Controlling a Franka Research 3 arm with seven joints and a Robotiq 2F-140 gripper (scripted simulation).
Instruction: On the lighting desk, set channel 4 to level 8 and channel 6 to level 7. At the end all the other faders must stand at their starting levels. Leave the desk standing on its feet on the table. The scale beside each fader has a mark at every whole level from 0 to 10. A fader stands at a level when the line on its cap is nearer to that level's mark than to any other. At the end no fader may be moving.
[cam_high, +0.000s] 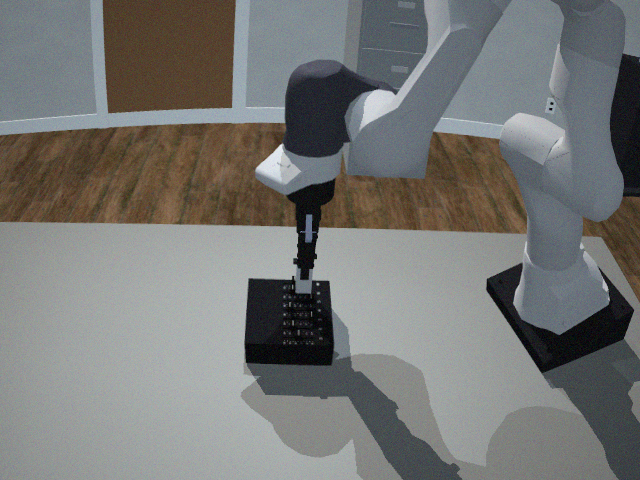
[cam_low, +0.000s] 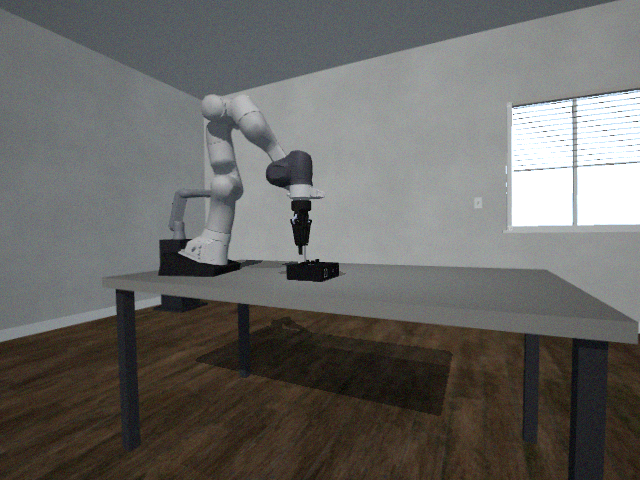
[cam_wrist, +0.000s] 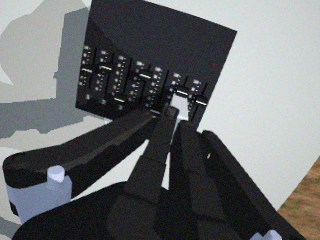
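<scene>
The fader cap lies 1 cm ahead of my hand, 3 cm to the right of it and 3 cm below it.
</scene>
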